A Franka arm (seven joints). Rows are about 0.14 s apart.
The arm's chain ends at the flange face. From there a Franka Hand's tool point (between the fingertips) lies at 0.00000 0.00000 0.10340 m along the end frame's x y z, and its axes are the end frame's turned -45 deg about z.
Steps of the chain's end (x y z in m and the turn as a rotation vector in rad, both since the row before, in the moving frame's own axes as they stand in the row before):
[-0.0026 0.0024 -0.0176 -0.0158 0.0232 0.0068]
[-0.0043 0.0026 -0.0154 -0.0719 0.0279 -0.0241]
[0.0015 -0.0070 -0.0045 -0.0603 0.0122 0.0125]
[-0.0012 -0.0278 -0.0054 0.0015 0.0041 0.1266]
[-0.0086 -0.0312 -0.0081 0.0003 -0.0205 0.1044]
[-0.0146 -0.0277 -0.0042 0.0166 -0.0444 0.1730]
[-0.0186 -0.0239 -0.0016 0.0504 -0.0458 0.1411]
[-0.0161 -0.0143 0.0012 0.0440 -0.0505 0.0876]
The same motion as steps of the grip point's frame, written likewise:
[-0.0030 0.0027 -0.0176 -0.0276 0.0052 0.0068]
[-0.0080 0.0061 -0.0157 -0.0706 -0.0311 -0.0241]
[0.0025 0.0014 -0.0047 -0.0513 -0.0340 0.0125]
[0.0192 -0.0203 -0.0054 -0.0018 0.0040 0.1266]
[0.0146 -0.0297 -0.0081 0.0147 -0.0143 0.1044]
[0.0076 -0.0345 -0.0043 0.0431 -0.0197 0.1730]
[0.0046 -0.0370 -0.0018 0.0680 0.0033 0.1411]
[-0.0014 -0.0284 0.0010 0.0668 -0.0046 0.0876]

